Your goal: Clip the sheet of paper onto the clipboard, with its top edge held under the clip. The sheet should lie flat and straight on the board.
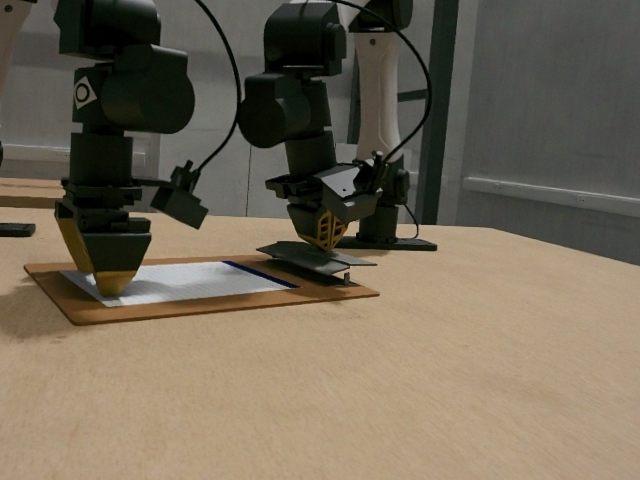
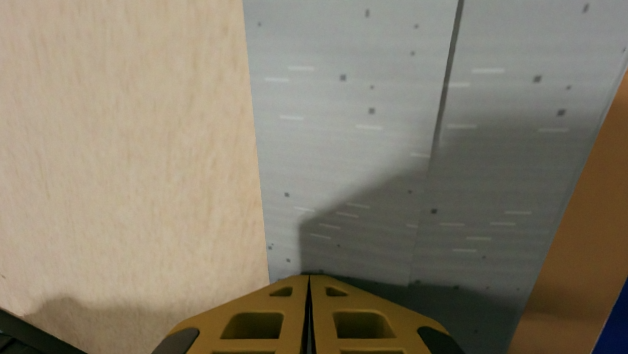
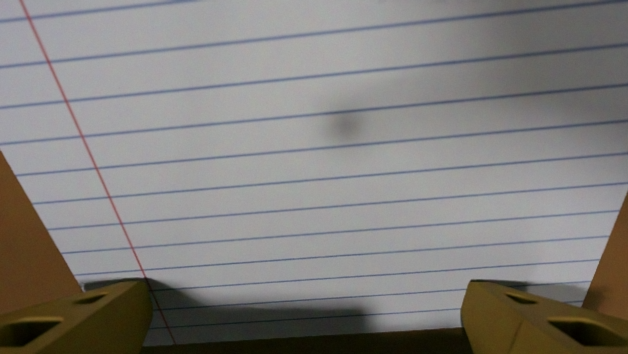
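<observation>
The clipboard (image 1: pixel 206 304) (image 2: pixel 595 225) (image 3: pixel 25 225) is a brown board flat on the table. The white lined sheet (image 1: pixel 180 281) (image 3: pixel 300 200) lies flat on it. Its dark blue top band (image 1: pixel 261 274) (image 2: pixel 617 330) is apart from the grey metal clip (image 1: pixel 305 256) (image 2: pixel 350 150), with bare board between. The clip's front plate appears raised above the board. My left gripper (image 1: pixel 328 249) (image 2: pixel 309 289) is shut and empty, its tips on or just above the clip. My right gripper (image 1: pixel 98 283) (image 3: pixel 307 296) is open, its fingers spread at the sheet's bottom end; contact is unclear.
The wooden table (image 1: pixel 361 387) (image 2: pixel 125 150) extends around the board. The left arm's base (image 1: pixel 413 244) stands behind the clip end. Part of another dark base plate (image 1: pixel 18 229) shows at the left edge. A grey wall (image 1: pixel 558 103) stands behind the table.
</observation>
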